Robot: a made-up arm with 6 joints. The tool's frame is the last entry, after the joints.
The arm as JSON. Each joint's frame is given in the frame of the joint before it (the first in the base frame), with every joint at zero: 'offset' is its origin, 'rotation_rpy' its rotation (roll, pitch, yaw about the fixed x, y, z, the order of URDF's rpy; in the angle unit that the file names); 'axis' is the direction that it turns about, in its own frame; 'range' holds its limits. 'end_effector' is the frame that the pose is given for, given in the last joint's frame.
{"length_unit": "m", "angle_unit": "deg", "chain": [
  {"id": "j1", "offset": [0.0, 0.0, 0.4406], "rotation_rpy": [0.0, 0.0, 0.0], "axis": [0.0, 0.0, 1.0], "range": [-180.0, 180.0]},
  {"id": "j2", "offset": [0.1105, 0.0, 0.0], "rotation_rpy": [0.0, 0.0, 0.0], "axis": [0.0, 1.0, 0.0], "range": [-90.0, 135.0]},
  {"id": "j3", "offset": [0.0, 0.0, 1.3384], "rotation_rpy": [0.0, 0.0, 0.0], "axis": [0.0, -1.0, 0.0], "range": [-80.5, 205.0]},
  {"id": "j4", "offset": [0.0, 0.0, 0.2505], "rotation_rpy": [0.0, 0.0, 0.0], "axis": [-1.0, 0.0, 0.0], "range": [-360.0, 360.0]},
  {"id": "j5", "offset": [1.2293, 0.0, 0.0], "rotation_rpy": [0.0, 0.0, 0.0], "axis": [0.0, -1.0, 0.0], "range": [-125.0, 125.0]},
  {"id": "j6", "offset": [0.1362, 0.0, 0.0], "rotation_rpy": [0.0, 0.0, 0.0], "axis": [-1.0, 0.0, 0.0], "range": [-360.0, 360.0]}
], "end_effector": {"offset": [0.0, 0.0, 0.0], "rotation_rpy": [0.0, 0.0, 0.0]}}
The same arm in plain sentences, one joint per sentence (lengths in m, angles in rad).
The arm has six revolute joints in a row. What follows holds with every joint at zero, and every direction is one of the base frame's.
The first joint lies 0.4406 m along +z from the base frame's origin and rotates about +z, from -3.1416 to 3.1416 rad.
The second joint lies 0.1105 m along +x from the first joint and rotates about +y, from -1.5708 to 2.3562 rad.
The third joint lies 1.3384 m along +z from the second joint and rotates about -y, from -1.405 to 3.5779 rad.
The fourth joint lies 0.2505 m along +z from the third joint and rotates about -x, from -6.2832 to 6.2832 rad.
The fifth joint lies 1.2293 m along +x from the fourth joint and rotates about -y, from -2.1817 to 2.1817 rad.
The sixth joint lies 0.1362 m along +x from the fifth joint and rotates about -x, from -6.2832 to 6.2832 rad.
The tool frame, which is the frame that the pose is given for, lies at the same point as the sixth joint; its axes are parallel to the base frame's.

